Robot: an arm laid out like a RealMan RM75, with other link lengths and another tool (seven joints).
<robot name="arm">
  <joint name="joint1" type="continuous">
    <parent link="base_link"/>
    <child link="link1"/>
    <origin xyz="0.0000 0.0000 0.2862"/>
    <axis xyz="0 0 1"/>
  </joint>
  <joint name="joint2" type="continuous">
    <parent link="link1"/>
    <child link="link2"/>
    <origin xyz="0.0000 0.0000 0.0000"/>
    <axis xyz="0 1 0"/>
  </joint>
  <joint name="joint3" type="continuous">
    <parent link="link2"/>
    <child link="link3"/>
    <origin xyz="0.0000 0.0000 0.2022"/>
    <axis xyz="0 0 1"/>
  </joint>
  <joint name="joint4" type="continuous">
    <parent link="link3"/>
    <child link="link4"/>
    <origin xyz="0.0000 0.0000 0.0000"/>
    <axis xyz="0 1 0"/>
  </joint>
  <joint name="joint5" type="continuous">
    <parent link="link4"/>
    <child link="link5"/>
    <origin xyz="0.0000 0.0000 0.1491"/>
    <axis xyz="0 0 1"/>
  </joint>
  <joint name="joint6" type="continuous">
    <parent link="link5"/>
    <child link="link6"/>
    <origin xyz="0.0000 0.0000 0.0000"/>
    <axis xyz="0 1 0"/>
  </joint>
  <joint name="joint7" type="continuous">
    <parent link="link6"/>
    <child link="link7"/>
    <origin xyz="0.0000 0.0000 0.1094"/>
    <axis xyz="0 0 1"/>
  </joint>
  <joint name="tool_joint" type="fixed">
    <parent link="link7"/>
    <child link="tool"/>
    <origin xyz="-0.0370 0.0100 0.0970" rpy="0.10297 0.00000 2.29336"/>
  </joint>
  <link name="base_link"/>
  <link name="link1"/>
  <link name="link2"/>
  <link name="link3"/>
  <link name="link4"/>
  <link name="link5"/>
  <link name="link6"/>
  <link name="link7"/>
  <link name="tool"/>
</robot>
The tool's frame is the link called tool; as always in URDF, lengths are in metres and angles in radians. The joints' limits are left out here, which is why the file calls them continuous.
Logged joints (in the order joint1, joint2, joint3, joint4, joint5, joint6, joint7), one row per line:
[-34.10 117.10 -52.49 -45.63 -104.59 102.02 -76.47]
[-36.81 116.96 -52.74 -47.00 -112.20 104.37 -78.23]
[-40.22 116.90 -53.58 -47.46 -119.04 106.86 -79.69]
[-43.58 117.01 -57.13 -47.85 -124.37 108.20 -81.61]
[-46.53 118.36 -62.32 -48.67 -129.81 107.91 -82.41]
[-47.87 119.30 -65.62 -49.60 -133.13 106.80 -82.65]
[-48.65 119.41 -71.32 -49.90 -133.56 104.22 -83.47]
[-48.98 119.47 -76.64 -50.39 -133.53 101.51 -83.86]
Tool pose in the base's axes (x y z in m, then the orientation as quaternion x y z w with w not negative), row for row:
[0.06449 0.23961 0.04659 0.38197 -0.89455 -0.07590 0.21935]
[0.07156 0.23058 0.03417 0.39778 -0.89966 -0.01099 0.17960]
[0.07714 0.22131 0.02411 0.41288 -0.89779 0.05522 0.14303]
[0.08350 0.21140 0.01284 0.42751 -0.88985 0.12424 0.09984]
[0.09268 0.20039 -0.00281 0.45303 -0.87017 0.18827 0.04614]
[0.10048 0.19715 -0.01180 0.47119 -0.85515 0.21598 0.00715]
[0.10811 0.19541 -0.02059 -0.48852 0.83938 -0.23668 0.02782]
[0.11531 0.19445 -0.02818 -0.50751 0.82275 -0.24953 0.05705]
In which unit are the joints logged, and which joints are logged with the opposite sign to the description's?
The joints are logged in degrees. Opposite sign: joint1, joint6, joint7.
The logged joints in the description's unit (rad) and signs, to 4 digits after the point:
[0.5952 2.0438 -0.9161 -0.7964 -1.8254 -1.7806 1.3347]
[0.6425 2.0413 -0.9205 -0.8203 -1.9583 -1.8216 1.3654]
[0.7020 2.0403 -0.9351 -0.8283 -2.0776 -1.8651 1.3909]
[0.7606 2.0422 -0.9971 -0.8351 -2.1707 -1.8884 1.4244]
[0.8121 2.0658 -1.0877 -0.8495 -2.2656 -1.8834 1.4383]
[0.8355 2.0822 -1.1453 -0.8657 -2.3236 -1.8640 1.4425]
[0.8491 2.0841 -1.2448 -0.8709 -2.3311 -1.8190 1.4568]
[0.8549 2.0851 -1.3376 -0.8795 -2.3305 -1.7717 1.4636]

